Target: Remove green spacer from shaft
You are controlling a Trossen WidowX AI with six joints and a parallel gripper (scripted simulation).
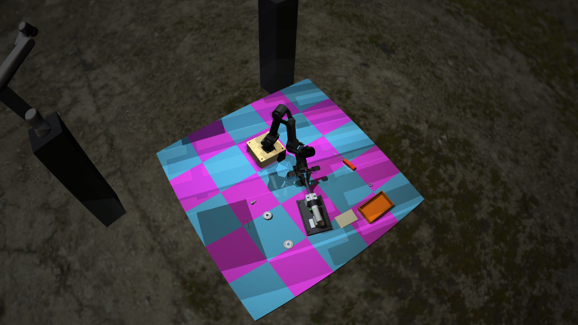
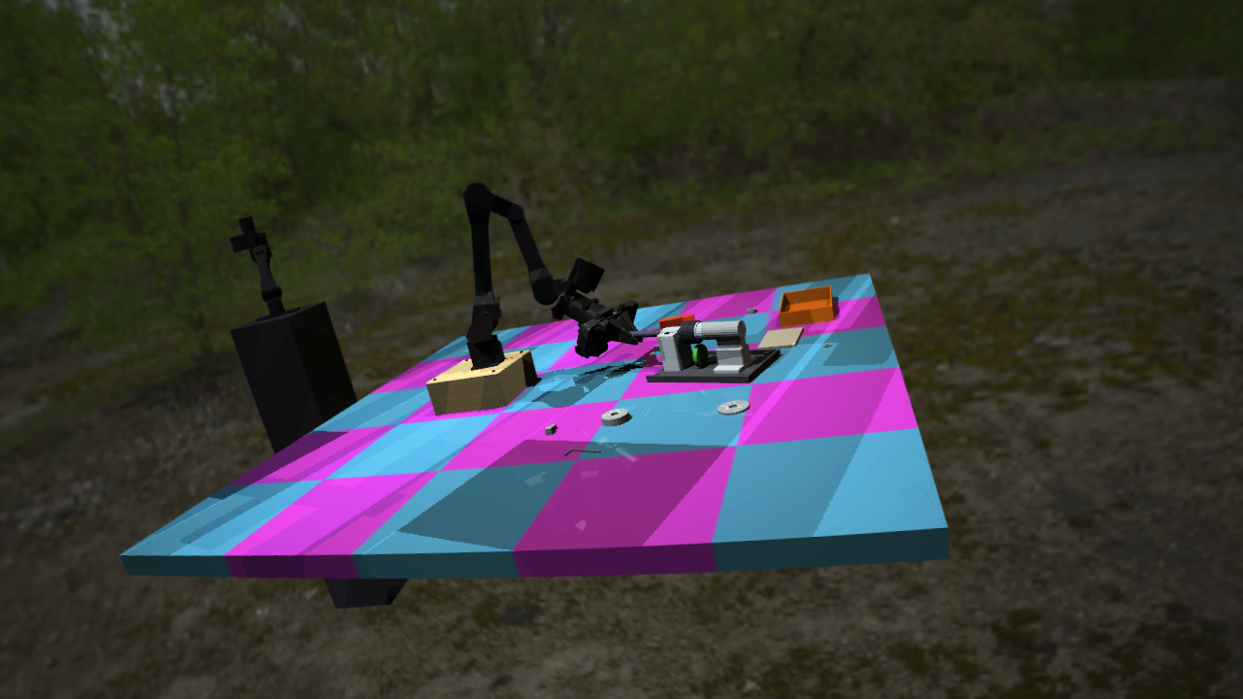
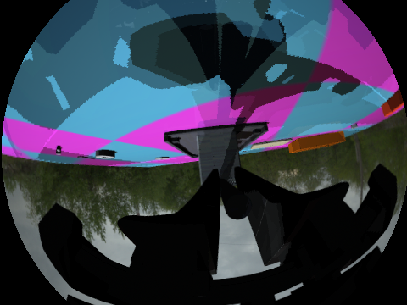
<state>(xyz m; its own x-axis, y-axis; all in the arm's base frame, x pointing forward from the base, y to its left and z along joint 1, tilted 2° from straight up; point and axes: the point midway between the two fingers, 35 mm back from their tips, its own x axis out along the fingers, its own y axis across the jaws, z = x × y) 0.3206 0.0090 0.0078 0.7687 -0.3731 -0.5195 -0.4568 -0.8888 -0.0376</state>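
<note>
The thin shaft is 50 mm ahead of my gripper tip, 30 mm to the right of it and 20 mm above it. Also, from my gripper tip: small bolt 290 mm to the right, 150 mm behind, 60 mm below; card 290 mm ahead, 60 mm below, 50 mm to the left; green spacer 130 mm ahead, 60 mm to the right, 30 mm below.
</note>
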